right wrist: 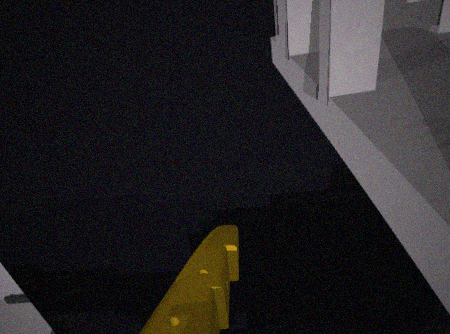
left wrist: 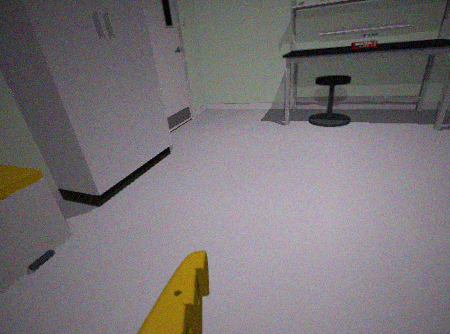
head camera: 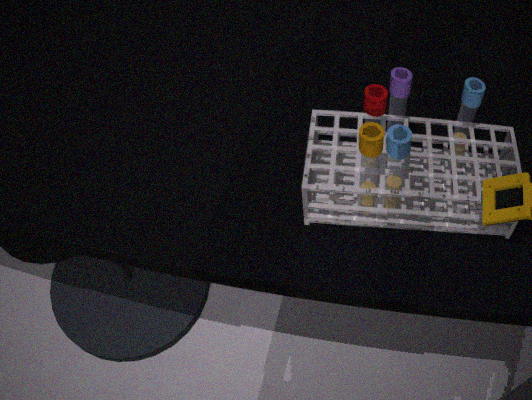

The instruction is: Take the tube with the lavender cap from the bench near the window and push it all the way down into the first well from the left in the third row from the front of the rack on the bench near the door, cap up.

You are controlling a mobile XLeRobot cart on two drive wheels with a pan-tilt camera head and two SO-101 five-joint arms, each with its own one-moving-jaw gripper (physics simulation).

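The tube with the lavender cap stands upright in the back part of a white rack, at the right of the head view, just right of the red-capped tube. A yellow part of my right arm shows over the rack's front right corner. In the right wrist view, one notched jaw of my right gripper shows over dark surface; it is fully open and empty. In the left wrist view, one notched jaw of my left gripper shows above the floor; it is fully open and empty. A red rack stands on a far bench.
An orange-capped tube and two blue-capped tubes stand in the white rack. A round dark stool seat is at the bench's front edge. The left wrist view shows a tall cabinet, a door and a stool.
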